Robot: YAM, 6 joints.
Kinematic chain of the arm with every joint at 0, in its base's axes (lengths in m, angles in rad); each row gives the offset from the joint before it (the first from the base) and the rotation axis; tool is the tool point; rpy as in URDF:
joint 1: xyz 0 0 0.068 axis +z
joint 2: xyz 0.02 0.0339 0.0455 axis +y
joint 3: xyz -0.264 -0.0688 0 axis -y
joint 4: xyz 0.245 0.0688 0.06 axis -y
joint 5: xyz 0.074 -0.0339 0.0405 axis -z
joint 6: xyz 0.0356 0 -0.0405 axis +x
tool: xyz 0 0 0 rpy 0 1.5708 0
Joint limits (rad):
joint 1: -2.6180..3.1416
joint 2: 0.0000..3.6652
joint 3: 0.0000..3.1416
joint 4: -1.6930..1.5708
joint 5: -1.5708..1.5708
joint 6: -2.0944..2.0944
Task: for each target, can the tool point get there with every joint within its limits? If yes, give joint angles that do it. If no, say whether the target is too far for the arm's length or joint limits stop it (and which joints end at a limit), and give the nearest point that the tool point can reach.
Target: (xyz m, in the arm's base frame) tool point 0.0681 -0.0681 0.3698
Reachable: yes | joints -0.5590 0.4638 0.8259 -0.4084 0.6530 1.4151
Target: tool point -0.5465 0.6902 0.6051
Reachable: no: too far | nearest point -0.3497 0.4417 0.4240 | short by 0.365 m
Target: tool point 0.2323 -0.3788 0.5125
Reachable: yes | joints 2.1760 0.5811 2.6397 0.3641 -0.7585 0.0832
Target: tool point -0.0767 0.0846 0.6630
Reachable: yes | joints 2.1027 1.3141 2.3532 -0.4926 -0.7087 1.1690
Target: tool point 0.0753 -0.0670 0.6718
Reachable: yes | joints 2.0906 0.9734 2.1905 0.3053 1.1213 -0.7336
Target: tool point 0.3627 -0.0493 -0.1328
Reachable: yes | joints -0.1670 2.7593 1.1962 0.3635 -0.3354 -0.1631
